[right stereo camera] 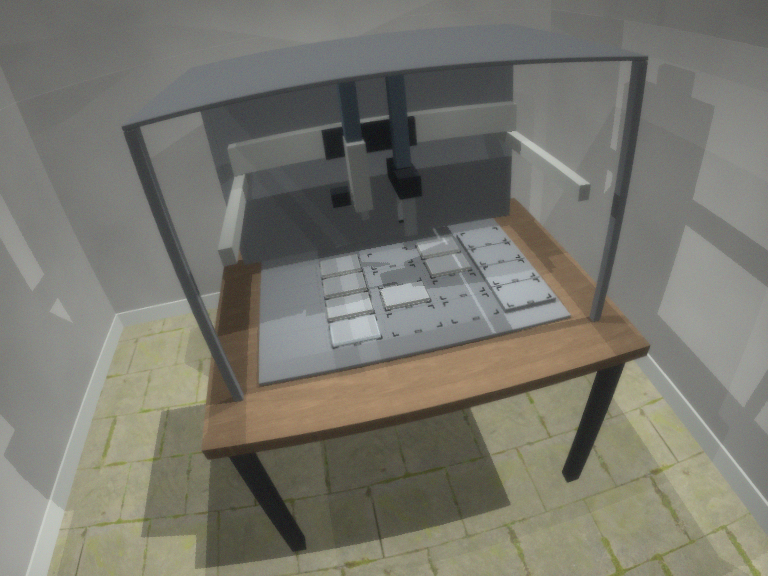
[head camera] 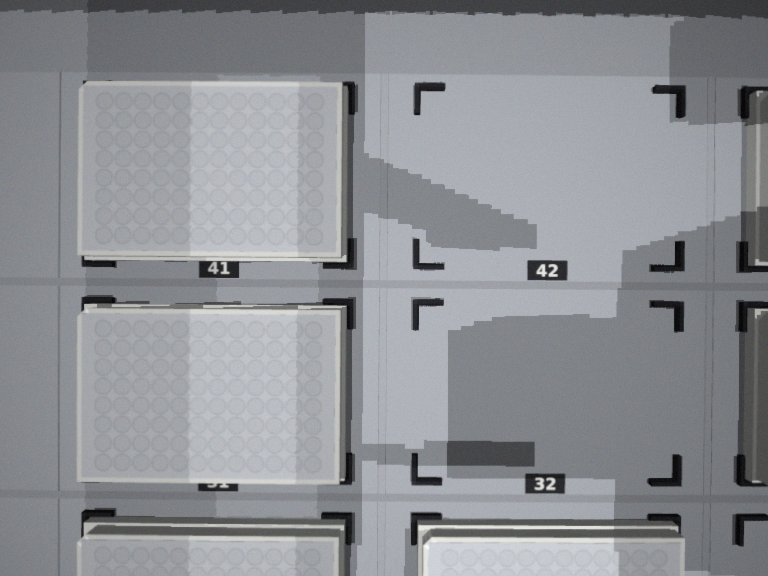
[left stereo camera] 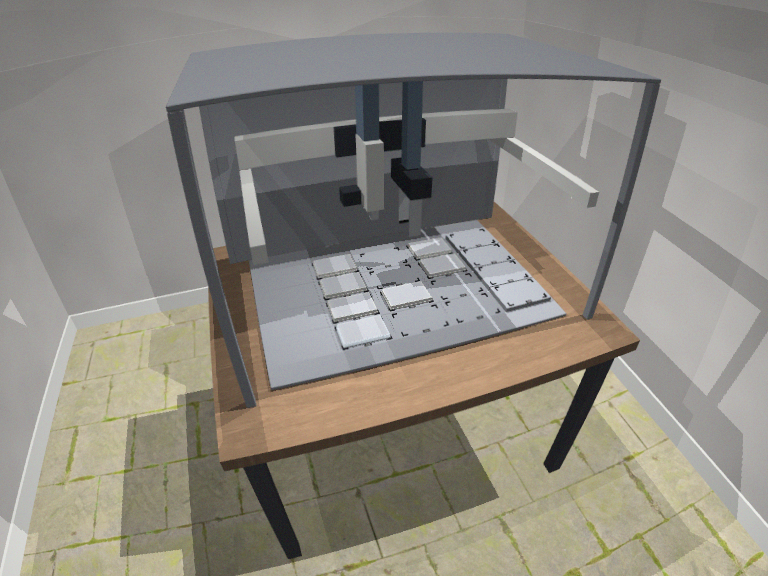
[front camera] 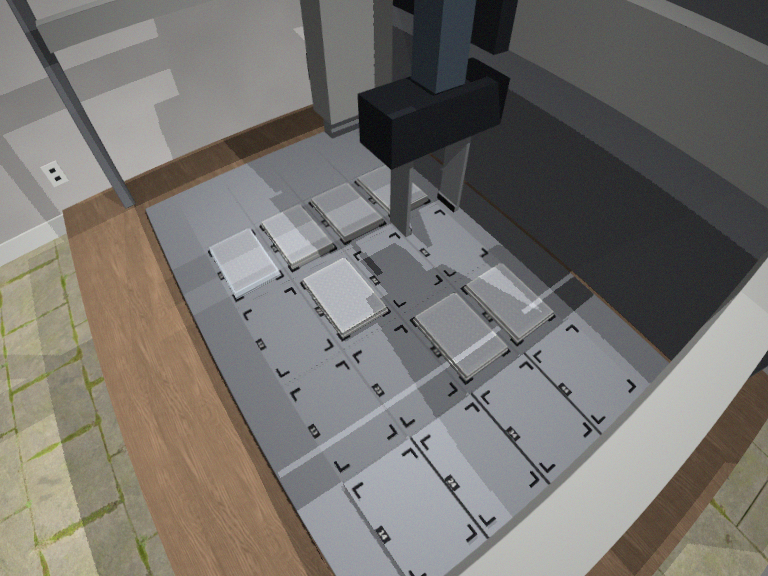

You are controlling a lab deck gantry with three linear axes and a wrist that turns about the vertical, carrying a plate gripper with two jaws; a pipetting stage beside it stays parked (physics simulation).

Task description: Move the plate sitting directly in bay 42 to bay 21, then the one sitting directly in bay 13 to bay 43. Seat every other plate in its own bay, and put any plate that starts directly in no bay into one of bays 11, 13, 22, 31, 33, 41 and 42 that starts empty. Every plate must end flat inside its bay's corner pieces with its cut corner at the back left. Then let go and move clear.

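Where they show: gripper, fingertip midpoint: [right stereo camera: 407, 227] [left stereo camera: 409, 228] [front camera: 424, 215]; robot's base at its link origin: [right stereo camera: 333, 348] [left stereo camera: 344, 349] [front camera: 210, 252].
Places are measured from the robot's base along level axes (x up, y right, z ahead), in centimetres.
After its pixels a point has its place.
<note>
My gripper [front camera: 428, 218] {x 16.0, y -26.5, z 27.6 cm} [left stereo camera: 409, 225] {x 16.0, y -26.5, z 27.6 cm} [right stereo camera: 405, 225] {x 16.0, y -26.5, z 27.6 cm} is open and empty, hanging above the back of the deck; its jaws do not show in the head view. Plates sit flat in bay 43 [front camera: 508, 302] {x 1.4, y -35.5, z 39.7 cm} [left stereo camera: 431, 249] {x 1.4, y -34.4, z 39.0 cm}, bay 33 [front camera: 460, 334] {x 1.4, y -25.3, z 39.6 cm} [left stereo camera: 441, 265] {x 1.4, y -24.8, z 38.3 cm}, bay 22 [front camera: 344, 297] {x 1.4, y -14.6, z 23.7 cm} [head camera: 552, 561] {x 1.4, y -18.0, z 22.7 cm}, bay 11 [front camera: 245, 263] {x 1.4, y -4.3, z 7.7 cm} [left stereo camera: 362, 331] {x 1.4, y -3.4, z 6.0 cm}, bay 21 [front camera: 296, 235] {x 1.4, y -14.7, z 7.2 cm} [head camera: 210, 558] {x 1.4, y -18.0, z 6.5 cm}, bay 31 [front camera: 347, 210] {x 1.4, y -25.6, z 7.2 cm} [head camera: 207, 396] {x 1.4, y -25.7, z 6.4 cm} and bay 41 [front camera: 378, 186] {x 1.4, y -34.2, z 4.9 cm} [head camera: 210, 167] {x 1.4, y -36.5, z 6.5 cm}. In the head view the bay 31 and 41 plates have their cut corners at back left. Bays 42, 32, 12, 13 and 23 hold no plate.
The pale pipetting stage [front camera: 344, 68] [left stereo camera: 370, 179] [right stereo camera: 358, 176] hangs left of my gripper. A raised strip of bays without plates, including bay 24 [front camera: 459, 458] {x 1.5, y -13.1, z 53.7 cm}, runs along the right of the deck. Frame posts [left stereo camera: 204, 248] {x 43.3, y 11.5, z -26.0 cm} stand at the table's corners.
</note>
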